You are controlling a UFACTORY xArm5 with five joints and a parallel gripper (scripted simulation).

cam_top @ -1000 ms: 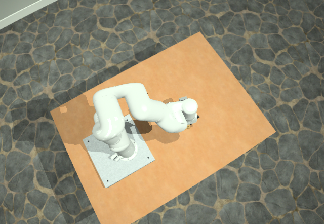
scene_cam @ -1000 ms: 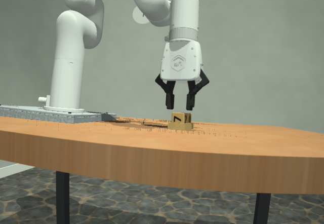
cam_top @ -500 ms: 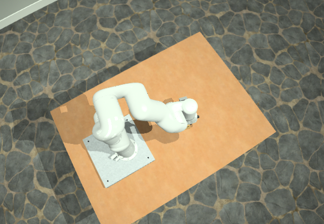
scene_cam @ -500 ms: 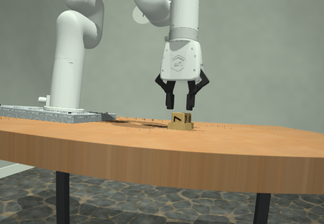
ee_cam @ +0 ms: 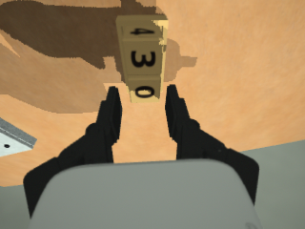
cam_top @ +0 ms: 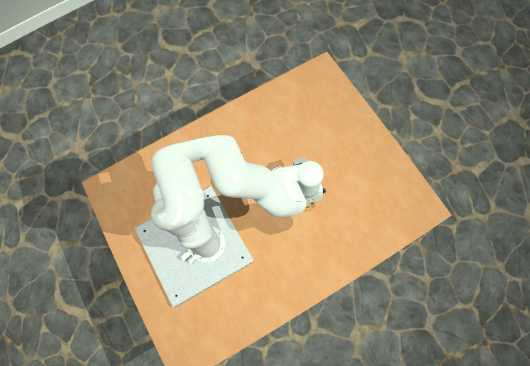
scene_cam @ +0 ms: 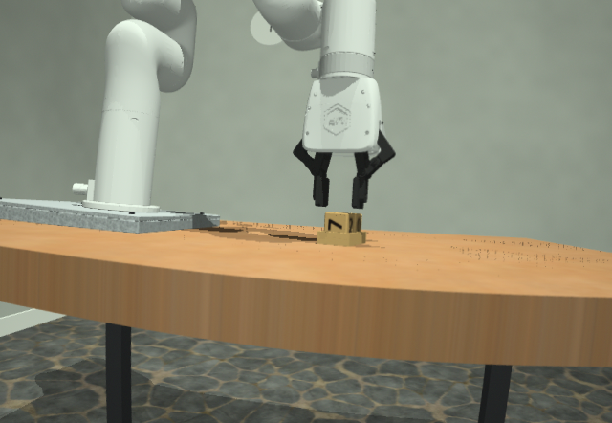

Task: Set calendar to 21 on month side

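The wooden calendar tray is 1 cm ahead of my hand, 2 cm to the left of it and 6 cm below it.
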